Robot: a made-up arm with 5 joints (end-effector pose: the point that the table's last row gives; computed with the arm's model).
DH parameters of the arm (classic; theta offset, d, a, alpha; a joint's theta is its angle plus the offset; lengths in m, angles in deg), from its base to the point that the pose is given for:
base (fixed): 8.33 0 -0.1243 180
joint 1: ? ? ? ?
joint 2: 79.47 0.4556 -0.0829 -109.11
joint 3: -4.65 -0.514 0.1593 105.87
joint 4: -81 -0.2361 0.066 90
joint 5: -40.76 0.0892 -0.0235 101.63
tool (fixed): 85.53 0.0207 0 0
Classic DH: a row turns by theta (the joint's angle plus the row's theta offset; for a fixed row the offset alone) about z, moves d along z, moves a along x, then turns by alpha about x.
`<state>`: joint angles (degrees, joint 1 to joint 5).
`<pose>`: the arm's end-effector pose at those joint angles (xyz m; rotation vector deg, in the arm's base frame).
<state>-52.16 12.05 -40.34 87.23 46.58</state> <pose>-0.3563 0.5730 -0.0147 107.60 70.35 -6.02</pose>
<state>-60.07 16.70 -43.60 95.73 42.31</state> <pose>-0.4767 0.5137 -0.0592 91.14 85.15 -9.83</pose>
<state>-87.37 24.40 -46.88 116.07 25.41</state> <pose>-0.7190 0.2177 -0.1114 34.99 110.29 4.99</pose>
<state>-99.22 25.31 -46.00 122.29 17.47</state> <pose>-0.7525 0.0788 -0.1137 12.72 112.91 18.68</pose>
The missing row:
joint 1: 12.27 -0.2961 -0.2123 86.18
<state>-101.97 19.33 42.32 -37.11 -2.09</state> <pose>-0.5590 0.2188 0.3589 -98.63 52.03 -117.00</pose>
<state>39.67 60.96 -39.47 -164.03 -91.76</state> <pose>0.1684 0.4911 -0.1212 82.17 94.07 52.38</pose>
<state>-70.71 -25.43 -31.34 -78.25 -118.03</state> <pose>-0.5033 0.3332 0.4562 66.93 -73.81 -91.62</pose>
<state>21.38 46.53 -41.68 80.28 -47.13</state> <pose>0.1926 0.4831 -0.2253 47.32 28.39 -45.26</pose>
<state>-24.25 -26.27 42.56 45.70 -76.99</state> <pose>-0.0544 0.4407 0.7172 -46.60 -105.83 1.95</pose>
